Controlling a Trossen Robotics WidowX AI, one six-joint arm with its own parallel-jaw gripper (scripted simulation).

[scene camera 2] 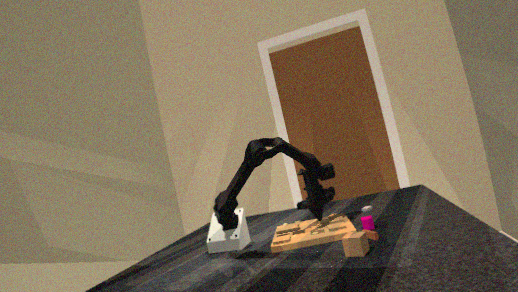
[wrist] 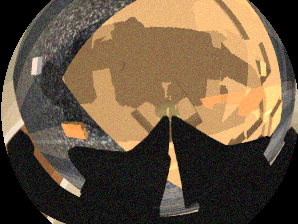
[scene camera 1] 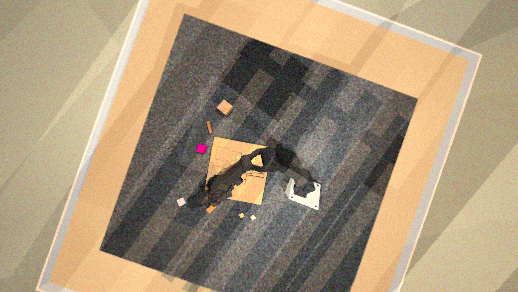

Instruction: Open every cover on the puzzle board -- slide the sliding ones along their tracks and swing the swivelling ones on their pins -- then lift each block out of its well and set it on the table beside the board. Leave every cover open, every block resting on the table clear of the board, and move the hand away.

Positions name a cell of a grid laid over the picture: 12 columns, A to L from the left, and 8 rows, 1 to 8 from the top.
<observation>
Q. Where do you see a tan wooden puzzle board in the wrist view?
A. I4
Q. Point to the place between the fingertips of my gripper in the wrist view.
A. G5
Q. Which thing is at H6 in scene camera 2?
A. My gripper.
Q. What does my gripper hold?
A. Nothing.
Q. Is my gripper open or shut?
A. Shut.
</observation>
